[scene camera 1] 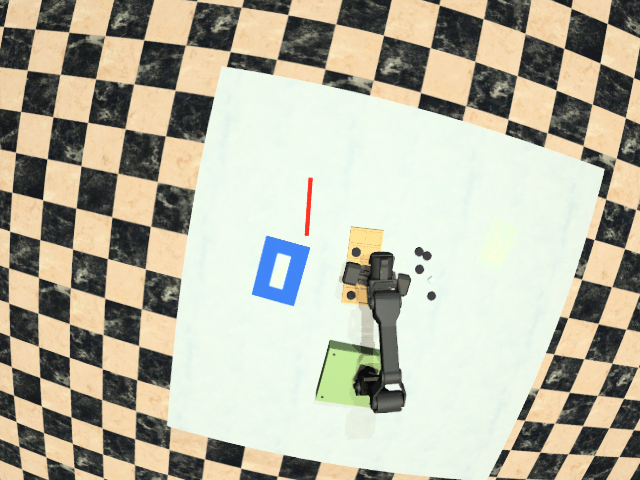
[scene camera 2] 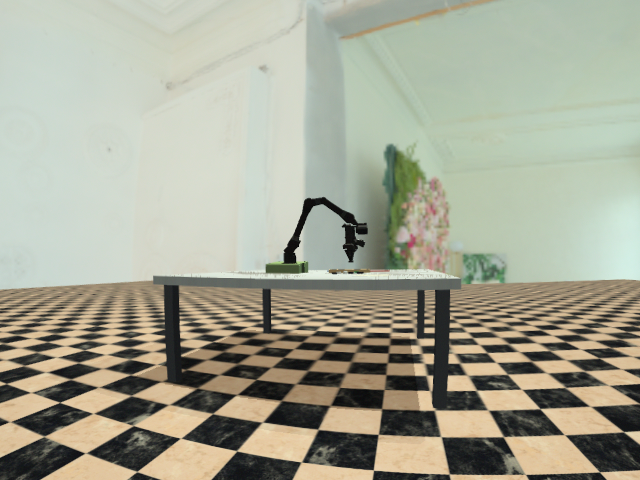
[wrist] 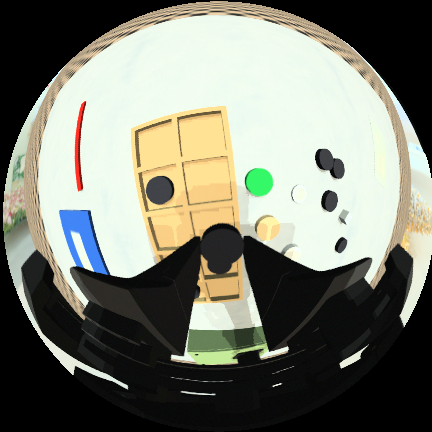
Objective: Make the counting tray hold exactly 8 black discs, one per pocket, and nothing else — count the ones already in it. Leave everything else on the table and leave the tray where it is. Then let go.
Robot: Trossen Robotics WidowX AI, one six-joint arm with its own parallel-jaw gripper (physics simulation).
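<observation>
The tan counting tray [scene camera 1: 367,236] [wrist: 202,135] lies mid-table, partly hidden by the arm in scene camera 1. Black discs sit in its left column, one [scene camera 1: 356,252] [wrist: 160,190] in the second row and one [scene camera 1: 351,295] at the near end; another [wrist: 219,266] shows in the right column behind the held disc. My gripper [scene camera 2: 351,259] [wrist: 221,241] is shut on a black disc [wrist: 222,240], above the tray's right column. Loose black discs [scene camera 1: 419,251] [scene camera 1: 427,255] [scene camera 1: 419,269] [scene camera 1: 431,295] [wrist: 324,159] [wrist: 337,168] [wrist: 329,201] [wrist: 341,245] lie right of the tray.
Right of the tray lie a green disc [wrist: 259,181], a tan disc [wrist: 267,228], two whitish discs [wrist: 299,193] [wrist: 291,251] and a small block [wrist: 345,216]. A blue frame [scene camera 1: 264,268] and red stick [scene camera 1: 308,206] lie left, a pale yellow pad [scene camera 1: 497,245] far right.
</observation>
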